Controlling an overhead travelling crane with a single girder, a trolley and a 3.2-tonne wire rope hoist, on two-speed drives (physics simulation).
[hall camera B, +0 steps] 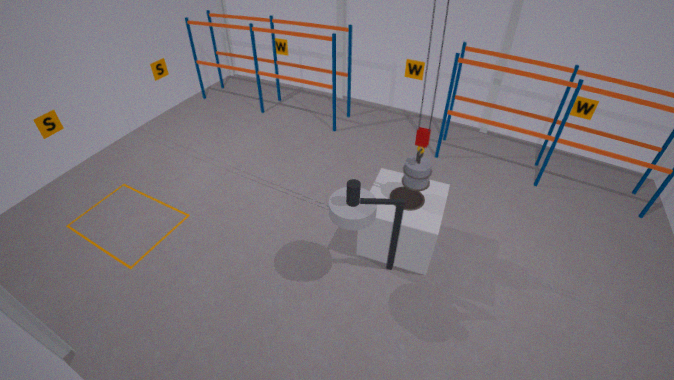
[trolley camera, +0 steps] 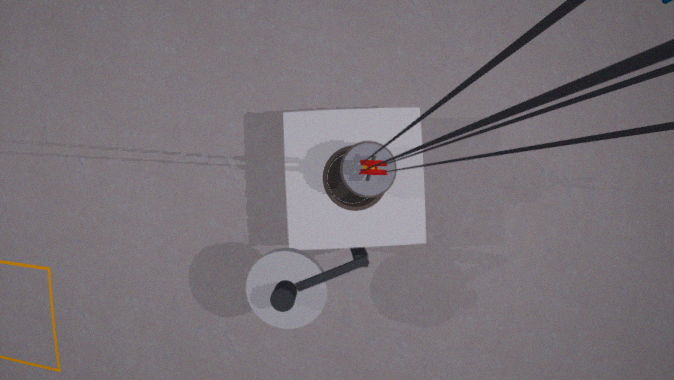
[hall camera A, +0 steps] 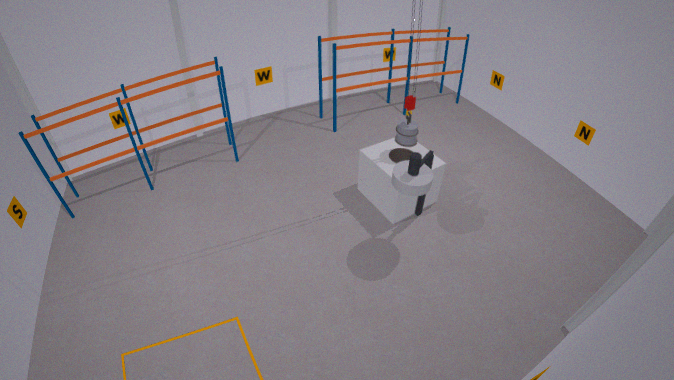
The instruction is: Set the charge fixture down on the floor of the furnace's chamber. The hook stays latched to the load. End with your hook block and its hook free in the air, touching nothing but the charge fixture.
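The charge fixture (hall camera A: 407,134) (hall camera B: 416,174) (trolley camera: 372,188), a grey flanged drum, hangs upright from my hook (hall camera A: 408,118) (hall camera B: 420,154), latched to it, under the red hook block (hall camera A: 410,103) (hall camera B: 422,137) (trolley camera: 373,172). Its lower end is at the top of the white furnace (hall camera A: 377,175) (hall camera B: 422,250) (trolley camera: 400,225). The round dark chamber opening (hall camera A: 397,154) (hall camera B: 406,200) (trolley camera: 337,194) shows left of and below it in the trolley view, so it sits off-centre towards the right. Whether it touches the rim I cannot tell. The chamber floor is hidden.
The round lid (hall camera A: 402,183) (hall camera B: 352,217) (trolley camera: 305,262) is swung aside on a dark arm (hall camera B: 395,240) (trolley camera: 330,276) beside the furnace. Blue and orange racks (hall camera A: 233,137) (hall camera A: 334,90) (hall camera B: 334,82) (hall camera B: 558,132) stand along the W wall. A yellow outline (hall camera A: 180,336) (hall camera B: 156,200) (trolley camera: 54,319) marks the floor.
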